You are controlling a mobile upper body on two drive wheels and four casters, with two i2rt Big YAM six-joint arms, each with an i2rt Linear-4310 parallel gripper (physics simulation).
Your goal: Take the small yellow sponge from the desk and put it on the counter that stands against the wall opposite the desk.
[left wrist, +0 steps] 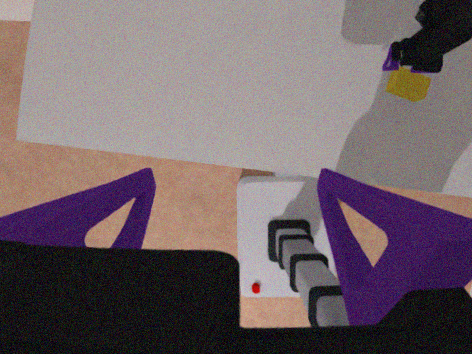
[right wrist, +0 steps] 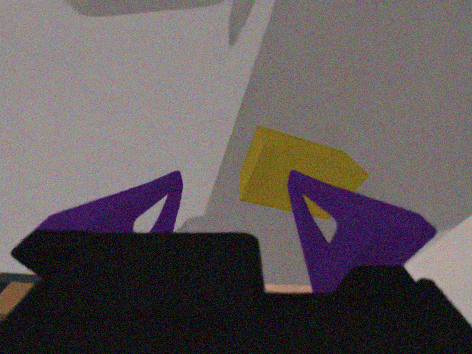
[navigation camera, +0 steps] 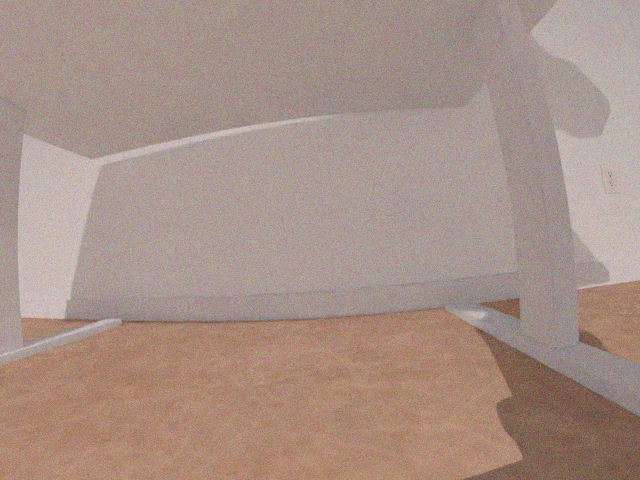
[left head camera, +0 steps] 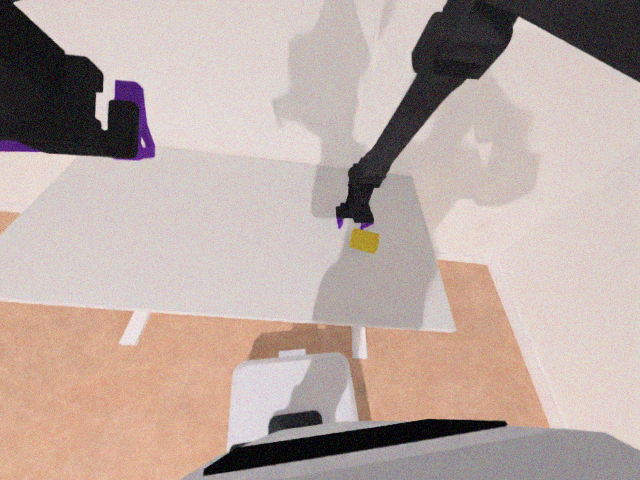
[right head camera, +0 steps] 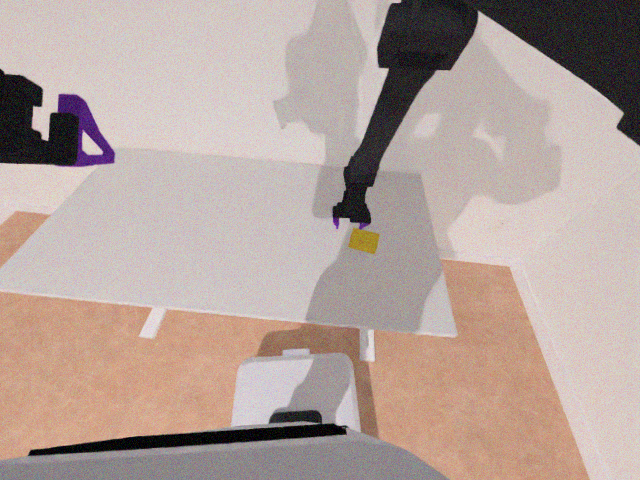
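Note:
The small yellow sponge lies on the right part of the white desk. My right gripper is open and empty, beside the sponge. In the right wrist view its right finger overlaps the sponge, which lies mostly behind and right of that finger; whether they touch I cannot tell. My left gripper is open and empty, high up at the left of both head views. The counter does not show in these views.
A wall stands behind the desk and another at its right. Desk legs stand at both sides in the navigation camera view. My white base is close to the desk's near edge.

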